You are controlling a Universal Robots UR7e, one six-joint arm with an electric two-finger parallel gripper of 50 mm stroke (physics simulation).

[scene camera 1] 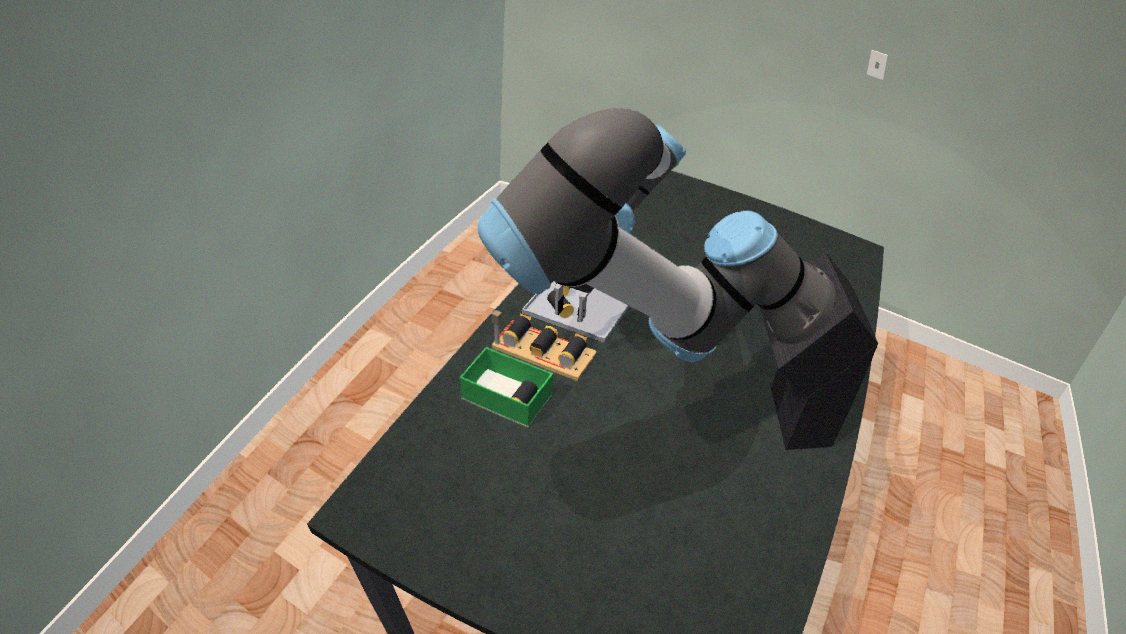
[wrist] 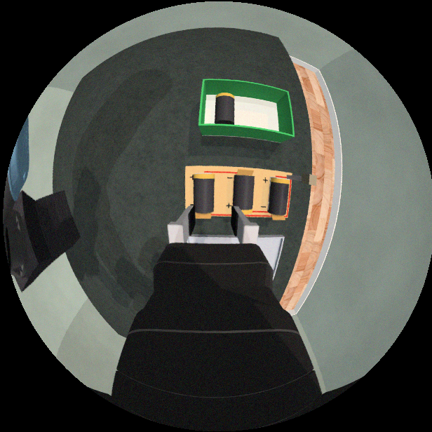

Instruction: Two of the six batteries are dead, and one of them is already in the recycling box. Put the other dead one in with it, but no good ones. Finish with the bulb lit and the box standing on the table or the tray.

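Places are measured from the arm's base along level axes (x back, y right, z up), in metres.
Pixels of known places: gripper, between the fingertips: (scene camera 1: pixel 570 315); arm's base, origin of its link: (scene camera 1: pixel 803 307).
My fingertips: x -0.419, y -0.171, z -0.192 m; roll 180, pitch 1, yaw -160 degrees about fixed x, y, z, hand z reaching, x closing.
Observation:
Ahead of a thing's pixels: the offset from my fingertips to its top centre. "pt": to the spot under its first point.
My gripper (scene camera 1: pixel 569 316) (wrist: pixel 212 214) is open and empty, low over the tray beside the battery holder. The wooden holder @[pt dx +0.055, dy -0.001, dz -0.097 m] (scene camera 1: pixel 586 365) (wrist: pixel 224 187) carries three black batteries: one by the post @[dx -0.101, dy -0.054, dz -0.060 m] (scene camera 1: pixel 516 330) (wrist: pixel 279 196), a middle one @[dx -0.040, dy -0.031, dz -0.060 m] (scene camera 1: pixel 543 341) (wrist: pixel 243 192) and an outer one @[dx +0.022, dy -0.009, dz -0.060 m] (scene camera 1: pixel 572 351) (wrist: pixel 204 195). In the wrist view the middle one's gold end faces opposite to the others'. The green box @[dx +0.011, dy -0.177, dz -0.046 m] (scene camera 1: pixel 492 404) (wrist: pixel 245 131) stands on the table with one battery @[dx +0.045, dy -0.165, dz -0.069 m] (scene camera 1: pixel 524 390) (wrist: pixel 224 110) inside. Batteries on the grey tray @[dx -0.100, dy +0.135, dz -0.094 m] (scene camera 1: pixel 606 313) (wrist: pixel 271 246) are partly hidden by the fingers.
A thin post @[dx -0.113, dy -0.096, dz -0.036 m] (scene camera 1: pixel 496 326) with a beige-grey top (wrist: pixel 312 179) stands at the holder's end, showing no glow. The dark table's edge (scene camera 1: pixel 393 429) runs close beyond the box, post and tray. The robot's base stands on a black block (scene camera 1: pixel 827 378) across the table.

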